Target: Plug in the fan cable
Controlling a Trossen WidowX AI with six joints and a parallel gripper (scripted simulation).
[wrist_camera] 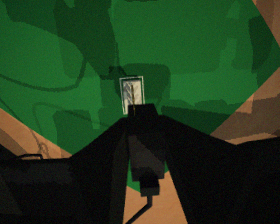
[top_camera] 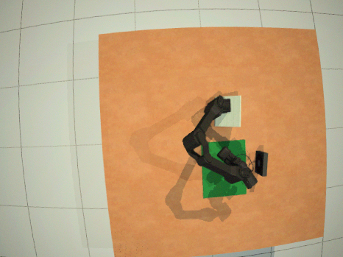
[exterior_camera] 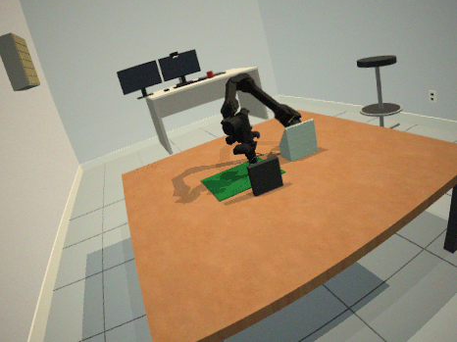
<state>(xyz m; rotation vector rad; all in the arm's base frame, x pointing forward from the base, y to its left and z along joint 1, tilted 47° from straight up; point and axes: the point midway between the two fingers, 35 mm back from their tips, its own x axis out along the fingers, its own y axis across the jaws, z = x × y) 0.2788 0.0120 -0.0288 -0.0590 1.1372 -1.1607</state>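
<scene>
Now: the pale fan header 6 cm below my gripper tip. From my gripper tip the other things lie so: green board (6 cm ahead, 2 cm to the right, 8 cm below); dark fan plug (1 cm behind, 1 cm above); black fan (2 cm ahead, 16 cm to the left).
</scene>
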